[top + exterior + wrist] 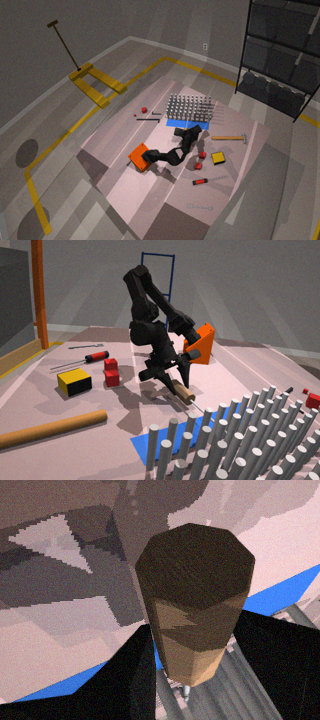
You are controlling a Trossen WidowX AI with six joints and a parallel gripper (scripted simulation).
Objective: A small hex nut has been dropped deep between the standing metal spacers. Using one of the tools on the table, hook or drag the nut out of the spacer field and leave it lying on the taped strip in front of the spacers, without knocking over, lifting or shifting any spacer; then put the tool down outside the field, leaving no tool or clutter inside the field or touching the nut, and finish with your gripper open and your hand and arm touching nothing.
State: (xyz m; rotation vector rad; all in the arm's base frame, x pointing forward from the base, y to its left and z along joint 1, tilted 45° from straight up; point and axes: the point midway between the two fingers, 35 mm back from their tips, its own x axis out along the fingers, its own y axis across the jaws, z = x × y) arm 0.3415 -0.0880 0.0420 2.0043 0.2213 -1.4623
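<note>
Right now my gripper tip is 100 mm short of the blue taped strip, 60 mm to the right of it and 40 mm above it. Round my gripper tip: tiny red piece 120 mm behind, 530 mm to the left, 30 mm below; then yellow-black box 20 mm behind, 330 mm to the right, 20 mm below; then wooden-handled pick 90 mm ahead, 50 mm to the left, 10 mm below.
</note>
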